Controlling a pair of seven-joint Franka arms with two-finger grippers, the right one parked.
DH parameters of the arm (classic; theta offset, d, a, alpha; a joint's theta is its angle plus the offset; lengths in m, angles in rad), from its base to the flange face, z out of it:
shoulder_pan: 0 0.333 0 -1.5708
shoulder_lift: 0 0 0 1.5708
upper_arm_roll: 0 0.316 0.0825 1.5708
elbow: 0 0 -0.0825 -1.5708
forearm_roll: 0 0.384 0 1.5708
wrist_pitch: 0 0 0.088 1.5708
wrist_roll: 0 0.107 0 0
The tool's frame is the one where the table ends.
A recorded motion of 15 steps. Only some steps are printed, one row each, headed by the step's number.
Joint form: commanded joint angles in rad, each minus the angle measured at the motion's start. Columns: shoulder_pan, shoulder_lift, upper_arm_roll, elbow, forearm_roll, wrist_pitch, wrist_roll.
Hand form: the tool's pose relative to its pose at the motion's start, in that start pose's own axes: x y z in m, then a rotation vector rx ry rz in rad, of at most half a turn. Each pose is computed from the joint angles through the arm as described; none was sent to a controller.
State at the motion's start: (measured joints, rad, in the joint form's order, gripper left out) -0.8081 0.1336 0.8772 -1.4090 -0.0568 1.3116 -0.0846
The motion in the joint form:
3: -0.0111 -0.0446 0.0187 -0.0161 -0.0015 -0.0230 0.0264
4: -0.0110 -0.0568 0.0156 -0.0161 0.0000 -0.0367 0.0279
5: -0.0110 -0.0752 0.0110 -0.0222 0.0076 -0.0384 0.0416
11: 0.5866 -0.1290 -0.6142 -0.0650 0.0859 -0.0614 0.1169
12: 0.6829 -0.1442 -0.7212 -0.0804 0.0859 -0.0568 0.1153
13: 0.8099 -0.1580 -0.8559 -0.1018 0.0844 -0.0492 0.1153
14: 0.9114 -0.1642 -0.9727 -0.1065 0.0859 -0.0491 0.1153
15: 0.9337 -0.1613 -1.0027 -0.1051 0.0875 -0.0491 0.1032
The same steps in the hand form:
3: -0.0118 -0.0159 -0.0059 -0.0349 -0.0118 0.0239
4: -0.0162 -0.0179 -0.0084 -0.0420 -0.0183 0.0298
5: -0.0204 -0.0215 -0.0111 -0.0484 -0.0147 0.0481
11: -0.0319 -0.0322 -0.0057 -0.0110 -0.0445 0.1360
12: -0.0367 -0.0281 -0.0064 -0.0117 -0.0400 0.1454
13: -0.0404 -0.0239 -0.0042 -0.0105 -0.0396 0.1533
14: -0.0436 -0.0157 -0.0052 -0.0027 -0.0372 0.1671
15: -0.0431 -0.0116 -0.0047 0.0013 -0.0383 0.1620

